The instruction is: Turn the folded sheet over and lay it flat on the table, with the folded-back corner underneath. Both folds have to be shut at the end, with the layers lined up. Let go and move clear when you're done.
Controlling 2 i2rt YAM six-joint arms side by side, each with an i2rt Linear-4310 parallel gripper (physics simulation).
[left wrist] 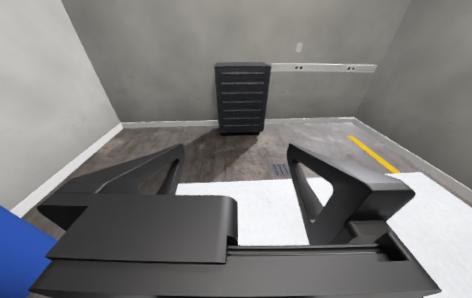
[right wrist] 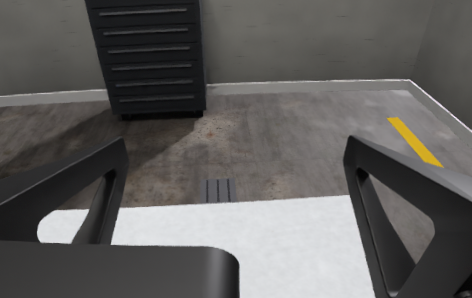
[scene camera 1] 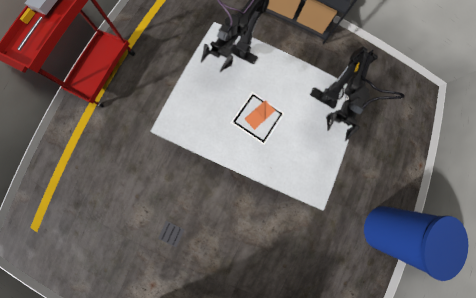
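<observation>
The folded sheet (scene camera 1: 256,118) is a small orange rectangle lying in the middle of the white table (scene camera 1: 200,115) (left wrist: 270,210) (right wrist: 300,235) in scene camera 1. A short, thin line crosses its upper right part, where a folded corner seems to show; the layers are too small to make out. The sheet does not show in either wrist view. My left gripper (scene camera 1: 339,132) (left wrist: 235,149) is open and empty, above the table's right edge, well away from the sheet. My right gripper (scene camera 1: 213,65) (right wrist: 235,148) is open and empty, up and left of the sheet.
A black square outline (scene camera 1: 272,128) surrounds the sheet on the table. A red cart (scene camera 1: 93,62) stands at the left, a blue barrel (scene camera 1: 400,234) at the lower right. A dark drawer cabinet (left wrist: 242,97) (right wrist: 150,55) stands by the far wall in the wrist views.
</observation>
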